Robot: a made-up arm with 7 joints.
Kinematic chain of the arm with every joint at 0, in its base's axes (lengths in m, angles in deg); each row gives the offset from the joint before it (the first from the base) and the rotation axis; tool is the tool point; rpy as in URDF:
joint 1: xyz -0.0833 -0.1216 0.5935 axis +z
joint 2: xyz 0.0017 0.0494 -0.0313 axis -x
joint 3: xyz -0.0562 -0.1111 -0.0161 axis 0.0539 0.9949 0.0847
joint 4: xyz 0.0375 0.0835 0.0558 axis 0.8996 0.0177 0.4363
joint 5: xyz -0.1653 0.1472 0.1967 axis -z
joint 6: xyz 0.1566 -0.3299 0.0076 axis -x
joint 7: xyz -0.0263 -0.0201 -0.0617 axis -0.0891 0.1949 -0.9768
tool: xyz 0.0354 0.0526 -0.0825 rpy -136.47 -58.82 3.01
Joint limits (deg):
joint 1: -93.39..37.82
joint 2: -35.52..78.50
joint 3: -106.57..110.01
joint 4: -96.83..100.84
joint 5: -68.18..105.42
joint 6: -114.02..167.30
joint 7: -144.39..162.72
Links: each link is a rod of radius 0.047 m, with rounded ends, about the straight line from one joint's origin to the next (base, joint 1, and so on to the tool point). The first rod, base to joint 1, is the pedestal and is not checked.
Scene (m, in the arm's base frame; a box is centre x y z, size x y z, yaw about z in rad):
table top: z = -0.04
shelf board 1: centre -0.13 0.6 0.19 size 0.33 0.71 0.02 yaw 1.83
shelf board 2: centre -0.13 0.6 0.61 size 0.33 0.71 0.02 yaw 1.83
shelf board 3: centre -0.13 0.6 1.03 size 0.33 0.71 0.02 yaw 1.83
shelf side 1: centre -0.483 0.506 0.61 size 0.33 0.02 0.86 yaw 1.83
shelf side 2: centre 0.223 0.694 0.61 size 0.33 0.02 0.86 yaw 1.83
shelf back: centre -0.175 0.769 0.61 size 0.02 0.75 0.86 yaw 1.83
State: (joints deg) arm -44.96 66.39 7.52 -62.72 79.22 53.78 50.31
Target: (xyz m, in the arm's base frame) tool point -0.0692 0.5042 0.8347
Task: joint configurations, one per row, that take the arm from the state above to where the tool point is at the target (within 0.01 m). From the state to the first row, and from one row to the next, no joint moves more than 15 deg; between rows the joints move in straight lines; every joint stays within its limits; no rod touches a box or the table.
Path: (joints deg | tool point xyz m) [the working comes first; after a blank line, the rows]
Joints at the target: -47.55 43.30 30.13 -34.27 80.64 72.11 57.86
Straight joint move there: touches shelf board 2.

1: -44.95 69.42 3.88 -71.25 71.49 42.34 45.90 | -0.2912 0.3972 0.4002
2: -44.94 72.44 0.24 -79.78 63.76 30.90 41.49 | -0.2798 0.3387 0.4015
3: -44.94 75.47 -3.40 -88.30 56.03 19.45 37.08 | -0.2557 0.2803 0.4016
4: -44.93 78.50 -7.04 -96.83 48.30 8.01 32.67 | -0.2232 0.2208 0.4002
5: -45.86 72.28 1.85 -85.14 47.52 14.81 35.30 | -0.1631 0.2992 0.4789
6: -46.79 66.06 10.74 -73.45 46.73 21.62 37.94 | -0.0996 0.3398 0.5860
7: -47.72 59.84 19.63 -61.76 45.94 28.42 40.57 | -0.0451 0.3348 0.7098
8: -48.65 53.62 28.53 -50.07 45.15 35.22 43.21 | -0.0105 0.2829 0.8347
9: -48.29 50.18 29.06 -44.80 56.98 47.52 48.09 | -0.0450 0.3637 0.8460
10: -47.92 46.74 29.60 -39.53 68.81 59.81 52.97 | -0.0667 0.4387 0.8440
11: -47.55 43.30 30.13 -34.27 80.64 72.11 57.86 | -0.0692 0.5042 0.8347

